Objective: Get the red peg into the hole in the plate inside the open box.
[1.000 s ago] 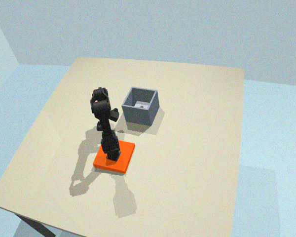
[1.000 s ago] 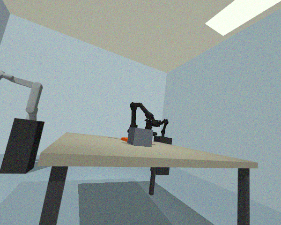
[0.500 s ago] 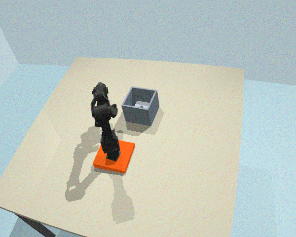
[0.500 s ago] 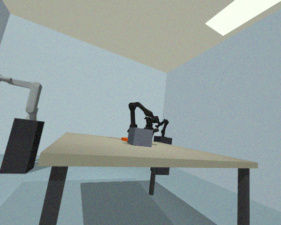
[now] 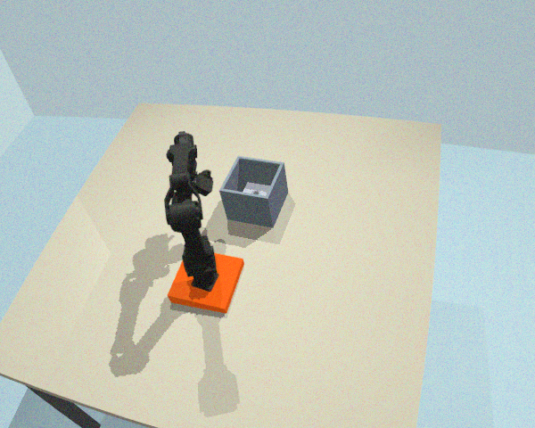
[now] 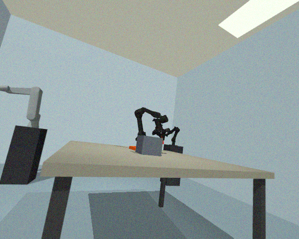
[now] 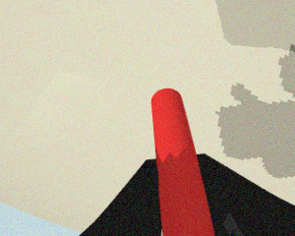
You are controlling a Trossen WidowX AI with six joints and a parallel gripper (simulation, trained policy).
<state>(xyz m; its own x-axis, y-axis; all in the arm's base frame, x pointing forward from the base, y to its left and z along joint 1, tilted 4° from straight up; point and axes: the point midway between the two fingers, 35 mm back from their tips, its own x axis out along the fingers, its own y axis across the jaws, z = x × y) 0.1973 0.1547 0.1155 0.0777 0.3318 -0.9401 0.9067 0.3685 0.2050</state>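
The plate is 19 cm to the right of my gripper tip, 14 cm ahead of it and 8 cm below it. From my gripper tip the other things lie so: red peg (1 cm to the right, 1 cm above).
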